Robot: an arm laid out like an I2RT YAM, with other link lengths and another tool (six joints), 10 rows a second.
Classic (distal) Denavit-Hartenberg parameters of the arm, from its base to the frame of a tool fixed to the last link. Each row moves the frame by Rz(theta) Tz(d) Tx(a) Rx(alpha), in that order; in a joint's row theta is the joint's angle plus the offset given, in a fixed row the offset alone. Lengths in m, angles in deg.
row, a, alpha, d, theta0
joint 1, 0.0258, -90, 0.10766, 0
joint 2, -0.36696, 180, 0, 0
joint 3, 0.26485, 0, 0, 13.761
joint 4, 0.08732, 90, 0.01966, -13.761
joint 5, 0, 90, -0.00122, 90
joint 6, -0.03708, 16.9, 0.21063, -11
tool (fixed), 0, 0, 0.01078, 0
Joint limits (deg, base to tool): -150..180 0..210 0..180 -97..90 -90..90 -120..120
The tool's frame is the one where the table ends.
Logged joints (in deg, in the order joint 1, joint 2, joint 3, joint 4, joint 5, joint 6), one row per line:
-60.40 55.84 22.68 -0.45 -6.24 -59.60
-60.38 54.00 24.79 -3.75 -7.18 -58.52
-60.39 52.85 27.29 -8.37 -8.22 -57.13
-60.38 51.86 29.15 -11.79 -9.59 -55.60
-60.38 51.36 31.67 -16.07 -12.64 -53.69
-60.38 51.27 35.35 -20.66 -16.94 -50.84
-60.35 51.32 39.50 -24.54 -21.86 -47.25
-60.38 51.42 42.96 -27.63 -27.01 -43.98
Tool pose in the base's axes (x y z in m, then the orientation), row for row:
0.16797 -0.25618 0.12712 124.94 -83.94 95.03
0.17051 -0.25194 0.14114 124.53 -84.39 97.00
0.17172 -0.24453 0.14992 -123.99 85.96 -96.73
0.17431 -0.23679 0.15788 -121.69 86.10 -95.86
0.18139 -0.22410 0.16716 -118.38 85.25 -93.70
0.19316 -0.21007 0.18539 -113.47 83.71 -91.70
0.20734 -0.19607 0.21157 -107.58 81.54 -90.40
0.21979 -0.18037 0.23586 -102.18 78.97 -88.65
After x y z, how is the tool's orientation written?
As a rotation vector, in degrees.
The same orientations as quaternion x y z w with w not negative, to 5 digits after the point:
0.70177 -0.47148 0.53377 0.01739
0.69570 -0.47145 0.54190 0.00879
-0.69182 0.47963 -0.53972 0.00682
-0.68642 0.48566 -0.54072 0.02416
-0.68163 0.49087 -0.53953 0.05773
-0.67104 0.49504 -0.54229 0.10278
-0.65444 0.49603 -0.54993 0.15244
-0.63882 0.49371 -0.55423 0.20245

